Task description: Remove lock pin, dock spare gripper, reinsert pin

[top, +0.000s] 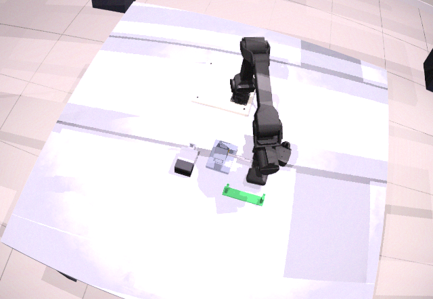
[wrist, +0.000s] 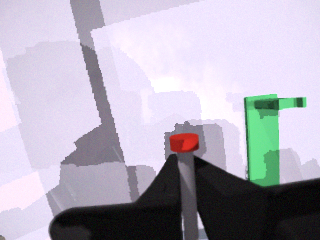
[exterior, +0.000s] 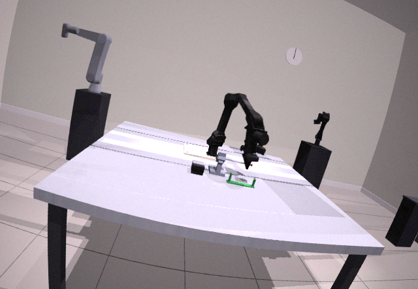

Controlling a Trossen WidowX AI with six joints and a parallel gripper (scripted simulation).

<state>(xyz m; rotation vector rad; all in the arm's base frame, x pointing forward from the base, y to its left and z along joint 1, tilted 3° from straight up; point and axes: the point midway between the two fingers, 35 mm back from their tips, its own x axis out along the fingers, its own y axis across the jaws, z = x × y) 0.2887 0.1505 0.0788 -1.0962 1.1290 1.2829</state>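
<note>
The green cradle is 90 mm ahead of my gripper tip, 30 mm to the right of it and 30 mm below it. The rest, counted from my gripper tip: grey mount: 140 mm to the right, 10 mm behind; spare gripper: 250 mm to the right, 40 mm below, 30 mm ahead.
</note>
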